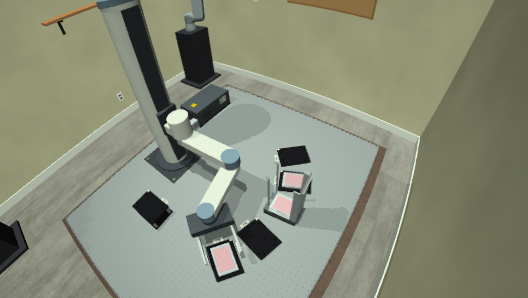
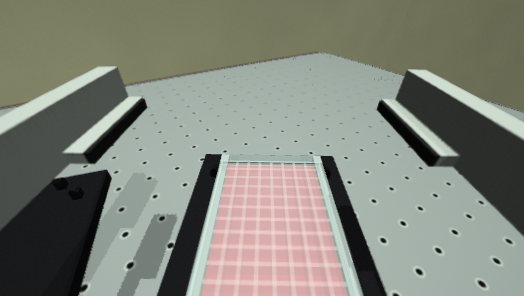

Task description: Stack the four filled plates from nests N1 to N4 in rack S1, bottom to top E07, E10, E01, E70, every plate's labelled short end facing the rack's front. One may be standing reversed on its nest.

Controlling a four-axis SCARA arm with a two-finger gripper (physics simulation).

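Places are measured from the arm's base along level axes (x ahead, y left, z up), in millimetres.
Pixels of known places: gripper, fingertip midpoint: [image 1: 223, 258] [image 2: 262, 88]; arm's base at its link origin: [image 1: 176, 155].
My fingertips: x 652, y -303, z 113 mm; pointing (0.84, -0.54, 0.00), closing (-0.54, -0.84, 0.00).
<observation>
Ahead of a thing's pixels: the offset from my fingertips to its top centre. "spot": to the spot under its first point.
A filled plate with a pink grid @[dx -23, dy +6, dz -74 mm] [image 1: 223, 258] [image 2: 272, 230] lies flat on its black nest [image 1: 218, 278] [image 2: 182, 255] at the front; its code cannot be read. My gripper [image 1: 223, 257] [image 2: 262, 88] is open and empty, above this plate, with one finger off each long side. The rack @[dx +58, dy +348, dz +192 mm] [image 1: 299, 199] stands right of centre, with a pink plate @[dx +64, dy +349, dz -30 mm] [image 1: 283, 204] low inside it. Another pink plate @[dx +21, dy +518, dz -74 mm] [image 1: 293, 180] lies on a nest just behind the rack. Labels, and which short end of each plate is labelled, cannot be made out.
A bare black nest @[dx +39, dy +172, dz -78 mm] [image 1: 260, 239] [image 2: 45, 235] lies between the gripper and the rack. Another bare black nest @[dx -71, dy +665, dz -78 mm] [image 1: 294, 156] lies behind the rack. A black block @[dx -459, dy -29, dz -30 mm] [image 1: 151, 209] lies at the left. A grey box @[spot: dx -708, dy +650, dz +15 mm] [image 1: 205, 104] stands behind the arm's column [image 1: 136, 75].
</observation>
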